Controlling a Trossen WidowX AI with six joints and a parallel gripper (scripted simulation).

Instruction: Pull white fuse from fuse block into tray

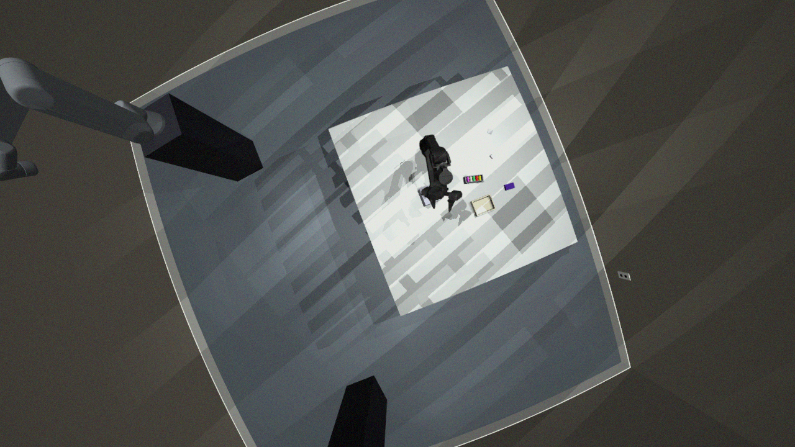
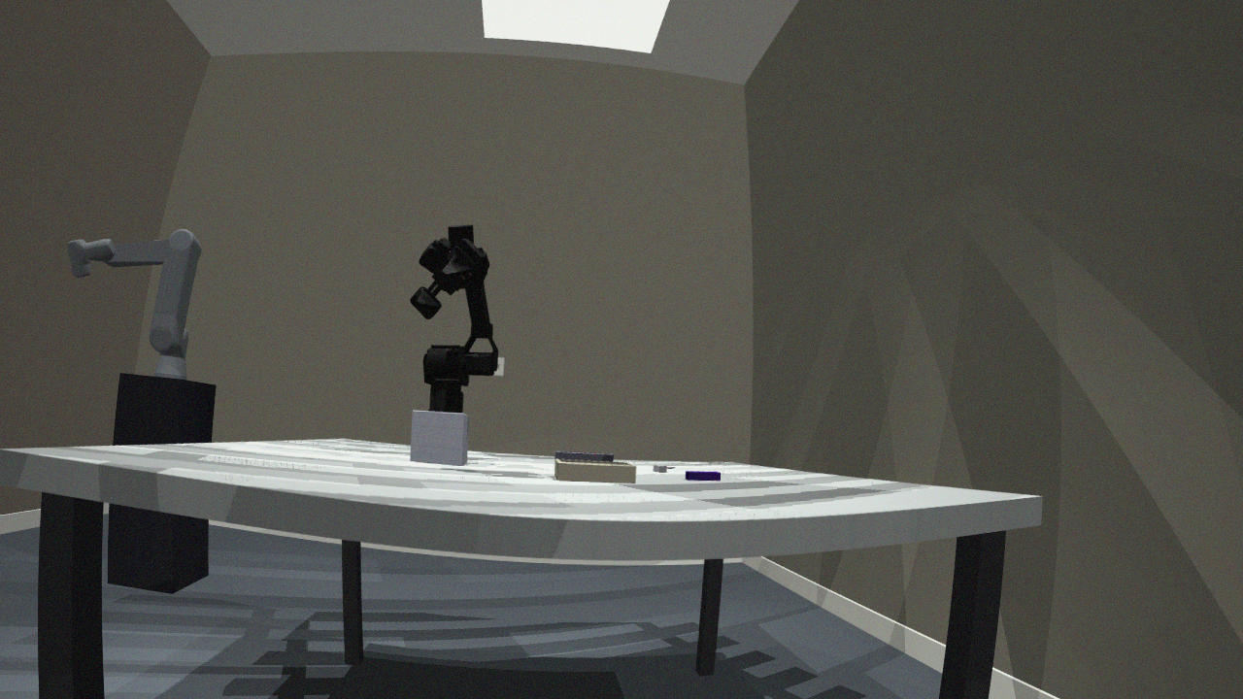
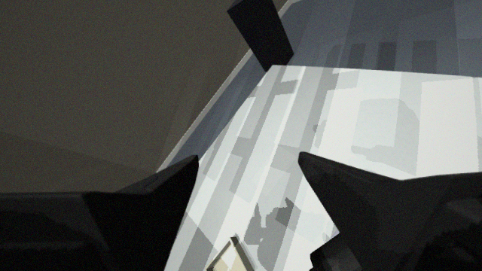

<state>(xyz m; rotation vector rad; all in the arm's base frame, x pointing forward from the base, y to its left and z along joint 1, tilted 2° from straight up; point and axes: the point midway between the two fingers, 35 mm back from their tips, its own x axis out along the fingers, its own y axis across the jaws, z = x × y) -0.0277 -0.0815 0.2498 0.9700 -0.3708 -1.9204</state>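
Right now my gripper tip is 320 mm short of the white fuse, 310 mm above it and 90 mm to the right of it. Round my gripper tip: tan tray: 340 mm below, 320 mm ahead, 90 mm to the right; green fuse: 330 mm ahead, 310 mm below, 80 mm to the left; purple fuse: 310 mm below, 300 mm ahead, 100 mm to the left.
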